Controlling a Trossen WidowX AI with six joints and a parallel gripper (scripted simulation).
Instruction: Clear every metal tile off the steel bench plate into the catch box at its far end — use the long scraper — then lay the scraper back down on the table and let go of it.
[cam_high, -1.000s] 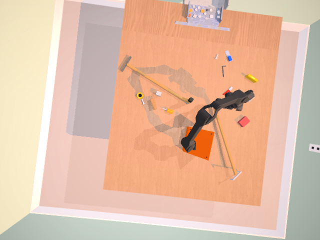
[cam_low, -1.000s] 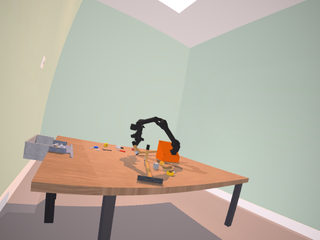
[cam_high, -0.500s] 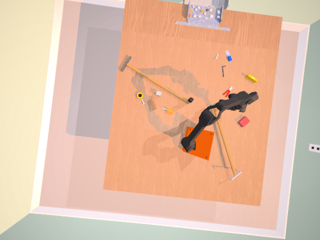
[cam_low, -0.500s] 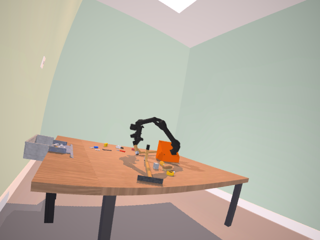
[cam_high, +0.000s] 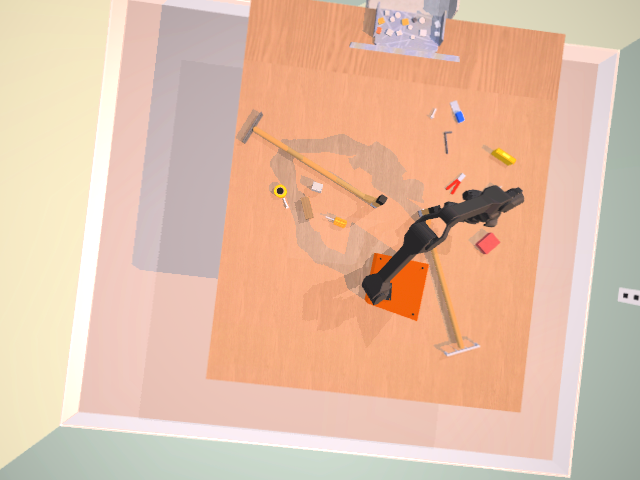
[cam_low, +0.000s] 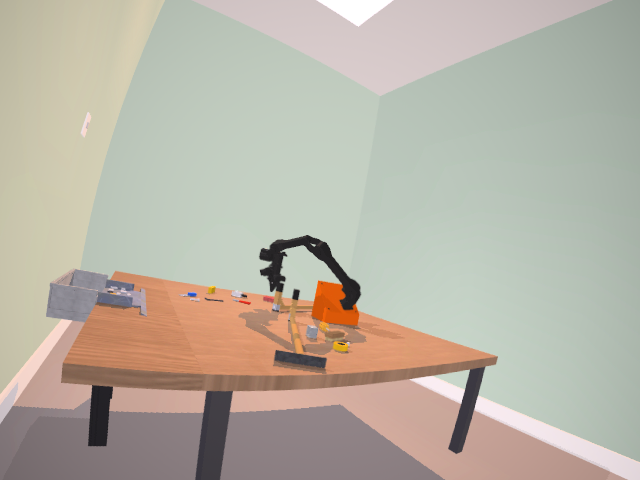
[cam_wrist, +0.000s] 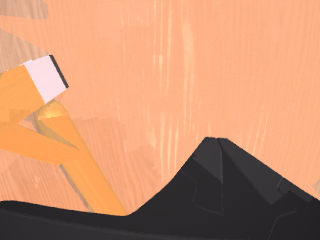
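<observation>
The long scraper lies 15 cm ahead of my gripper tip, 56 cm to the left of it and 2 cm below it. From my gripper tip the other things lie so: yellow block: 27 cm ahead, 20 cm to the right, 5 cm below; grey square piece: 6 cm ahead, 55 cm to the left, 6 cm below; hex key: 33 cm ahead, 3 cm to the left, 8 cm below.
</observation>
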